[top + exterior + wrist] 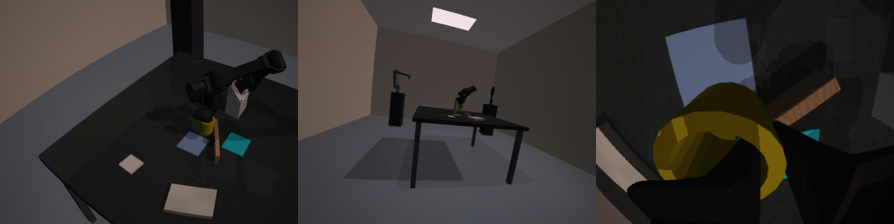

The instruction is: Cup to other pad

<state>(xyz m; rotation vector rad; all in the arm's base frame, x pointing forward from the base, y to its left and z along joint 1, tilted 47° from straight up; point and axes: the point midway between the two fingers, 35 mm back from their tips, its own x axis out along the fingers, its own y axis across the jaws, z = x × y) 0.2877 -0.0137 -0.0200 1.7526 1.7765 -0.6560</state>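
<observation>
The blue marble lies 3 cm ahead of my gripper tip, 1 cm to the left of it and 2 cm below it. Also, from my gripper tip: wooden bar 5 cm to the left, 10 cm below; yellow cup 2 cm ahead; blue-grey pad 6 cm ahead, 4 cm to the right, 12 cm below.
</observation>
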